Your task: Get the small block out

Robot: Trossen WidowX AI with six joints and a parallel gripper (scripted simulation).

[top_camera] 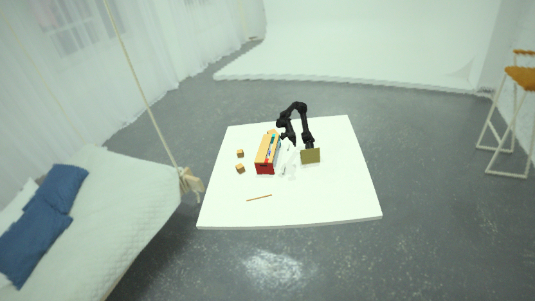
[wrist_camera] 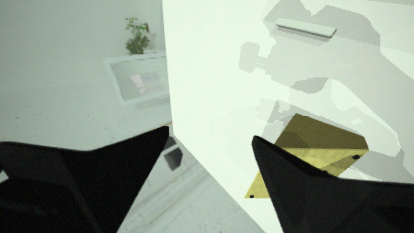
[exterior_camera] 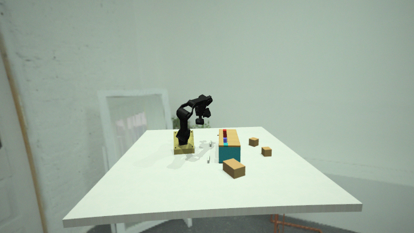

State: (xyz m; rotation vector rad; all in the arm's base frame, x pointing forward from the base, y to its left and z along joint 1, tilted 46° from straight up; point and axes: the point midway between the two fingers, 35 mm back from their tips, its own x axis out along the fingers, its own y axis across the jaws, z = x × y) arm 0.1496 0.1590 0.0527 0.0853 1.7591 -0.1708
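Right now the box is 18 cm to the right of my gripper tip, 17 cm ahead of it and 16 cm below it. Also, from my gripper tip: thin wooden stick (33 cm ahead, 23 cm to the left, 22 cm below); tan block (49 cm to the right, 20 cm below, 14 cm ahead); blue block (19 cm ahead, 15 cm to the right, 14 cm below).
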